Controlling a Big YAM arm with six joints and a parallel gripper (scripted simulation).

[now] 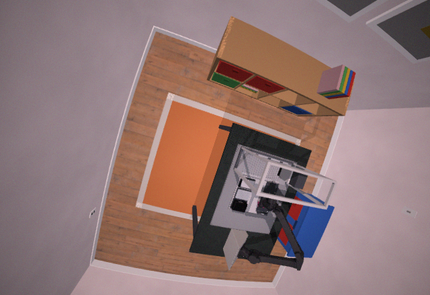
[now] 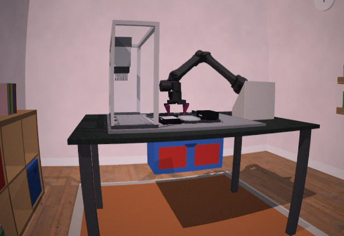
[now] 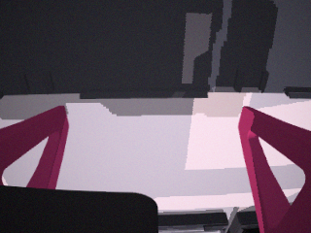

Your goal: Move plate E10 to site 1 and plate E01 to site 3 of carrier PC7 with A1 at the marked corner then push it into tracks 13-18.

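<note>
Now: the white 96-well plate E01 180 mm to the left of my hand and 10 mm behind it. From my hand the other things lie so: 384-well plate E10: 180 mm to the left, 100 mm ahead; then plate carrier PC7: 80 mm to the right; then dark nest: 180 mm to the left, 100 mm ahead, 10 mm below.
</note>
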